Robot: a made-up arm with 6 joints.
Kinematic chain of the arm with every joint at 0, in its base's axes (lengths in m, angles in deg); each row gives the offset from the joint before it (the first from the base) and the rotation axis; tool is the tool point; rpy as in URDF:
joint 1: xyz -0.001 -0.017 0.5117 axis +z
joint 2: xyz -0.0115 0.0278 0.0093 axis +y
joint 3: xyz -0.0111 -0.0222 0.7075 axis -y
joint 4: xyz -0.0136 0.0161 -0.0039 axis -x
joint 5: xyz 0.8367 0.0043 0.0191 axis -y
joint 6: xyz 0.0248 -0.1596 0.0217 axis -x
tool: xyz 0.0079 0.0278 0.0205 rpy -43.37 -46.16 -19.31
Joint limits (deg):
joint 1: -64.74..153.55
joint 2: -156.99..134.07
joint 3: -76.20..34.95
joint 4: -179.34..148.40
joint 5: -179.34..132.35
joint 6: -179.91..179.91
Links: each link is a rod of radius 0.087 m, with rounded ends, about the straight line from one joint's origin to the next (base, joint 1, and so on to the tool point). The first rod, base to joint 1, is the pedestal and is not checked.
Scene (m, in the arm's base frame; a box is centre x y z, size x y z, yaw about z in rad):
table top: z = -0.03
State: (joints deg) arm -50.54 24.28 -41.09 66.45 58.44 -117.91
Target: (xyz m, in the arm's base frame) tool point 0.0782 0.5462 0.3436
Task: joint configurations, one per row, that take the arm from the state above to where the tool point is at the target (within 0.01 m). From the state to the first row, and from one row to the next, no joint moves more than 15 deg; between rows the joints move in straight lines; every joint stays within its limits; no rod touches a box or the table.
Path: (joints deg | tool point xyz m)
1: -35.63 24.99 -42.92 71.05 58.08 -117.54 | 0.6317 -0.4410 0.4902
2: -20.71 25.71 -44.75 75.65 57.71 -117.16 | 0.7034 -0.2405 0.4652
3: -5.80 26.42 -46.58 80.25 57.35 -116.79 | 0.7135 -0.0333 0.4414
4: 9.11 27.13 -48.42 84.85 56.99 -116.42 | 0.6637 0.1622 0.4186
5: 24.02 27.84 -50.25 89.45 56.62 -116.04 | 0.5618 0.3291 0.3973
6: 38.94 28.56 -52.08 94.06 56.26 -115.67 | 0.4195 0.4539 0.3775
7: 53.85 29.27 -53.91 98.66 55.90 -115.29 | 0.2526 0.5275 0.3596
8: 68.76 29.98 -55.74 103.26 55.53 -114.92 | 0.0782 0.5462 0.3436

